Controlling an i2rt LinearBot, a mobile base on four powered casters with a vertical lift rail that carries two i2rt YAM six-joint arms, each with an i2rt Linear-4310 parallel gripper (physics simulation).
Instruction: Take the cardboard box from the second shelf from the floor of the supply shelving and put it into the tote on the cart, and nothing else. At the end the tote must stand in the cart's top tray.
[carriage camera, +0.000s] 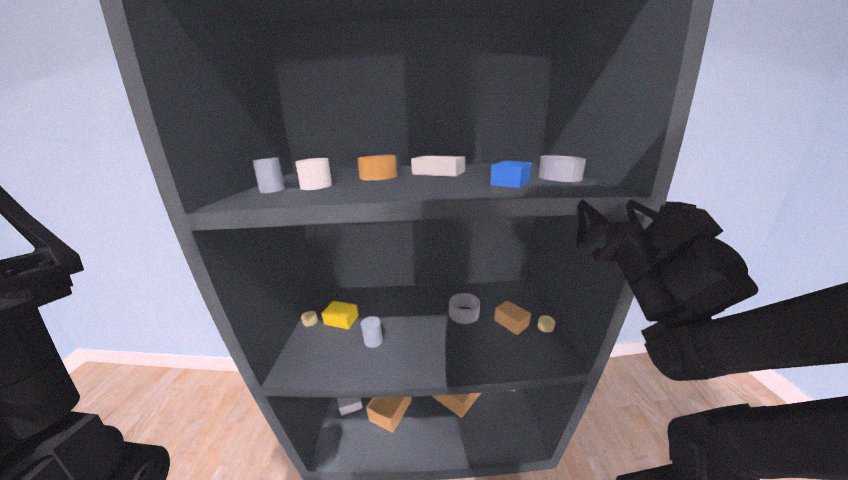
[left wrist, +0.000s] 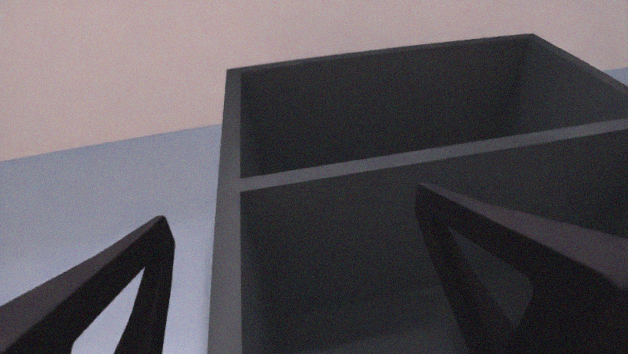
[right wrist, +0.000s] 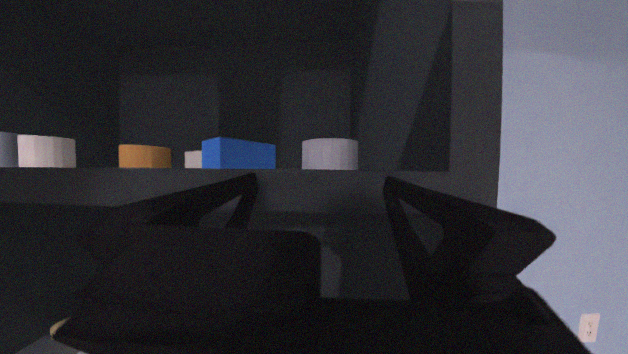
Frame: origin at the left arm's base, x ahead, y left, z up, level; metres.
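Seen in the pictures: left gripper, fingertip midpoint: (left wrist: 295, 212); right gripper, fingertip midpoint: (carriage camera: 604, 202) (right wrist: 319, 181).
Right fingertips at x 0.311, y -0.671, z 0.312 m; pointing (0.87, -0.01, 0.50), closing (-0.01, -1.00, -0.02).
Note:
Pixels of each thing's top centre, then the offset from my right fingertips to it.
- cardboard box, top centre: (carriage camera: 513, 310) dx +0.214, dy +0.045, dz -0.399 m
- yellow box, top centre: (carriage camera: 339, 309) dx +0.271, dy +0.593, dz -0.404 m
- grey cylinder, top centre: (carriage camera: 370, 322) dx +0.173, dy +0.473, dz -0.379 m
- ring, top centre: (carriage camera: 464, 302) dx +0.276, dy +0.186, dz -0.401 m
- blue box, top centre: (right wrist: 240, 143) (carriage camera: 512, 163) dx +0.140, dy +0.124, dz +0.049 m
The cardboard box (carriage camera: 512, 317), a small brown block, lies on the second shelf from the floor of the dark grey shelving (carriage camera: 141, 118) (left wrist: 228, 225) (right wrist: 475, 100), right of centre, between a grey ring and a small tan disc. My right gripper (carriage camera: 606, 206) (right wrist: 319, 181) is open and empty, above and to the right of the box in the carriage view, at the height of the third shelf's front edge near the right post. My left gripper (left wrist: 295, 212) is open and empty, left of the shelving, tilted upward. The tote and cart do not show.
The second shelf also holds a yellow box (carriage camera: 339, 315), a grey cylinder (carriage camera: 371, 331), the ring (carriage camera: 464, 308) and tan discs (carriage camera: 308, 318) (carriage camera: 546, 323). Above stand several items, including a blue box (carriage camera: 510, 173) (right wrist: 240, 154). Brown boxes (carriage camera: 388, 412) (carriage camera: 459, 403) lie on the bottom shelf.

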